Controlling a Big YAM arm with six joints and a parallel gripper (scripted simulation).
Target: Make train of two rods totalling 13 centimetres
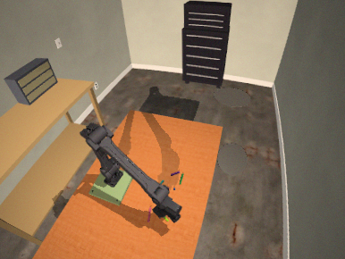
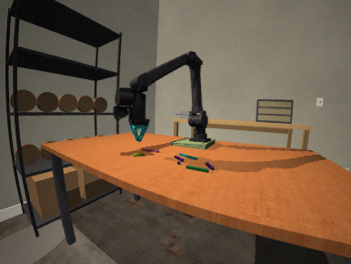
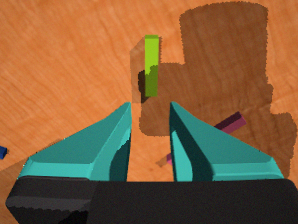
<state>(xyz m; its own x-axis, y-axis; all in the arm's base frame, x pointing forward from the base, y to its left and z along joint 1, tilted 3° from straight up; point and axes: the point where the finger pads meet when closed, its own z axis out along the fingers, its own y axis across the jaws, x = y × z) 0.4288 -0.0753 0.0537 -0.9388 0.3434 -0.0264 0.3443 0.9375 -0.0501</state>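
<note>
Right now the lime rod is 70 mm below my hand. Also, from my hand: tiny blue rod: 200 mm to the left, 70 mm below, 40 mm behind; then turquoise rod: 170 mm to the left, 140 mm behind, 70 mm below; then pink rod: 90 mm behind, 70 mm below, 20 mm to the right.
</note>
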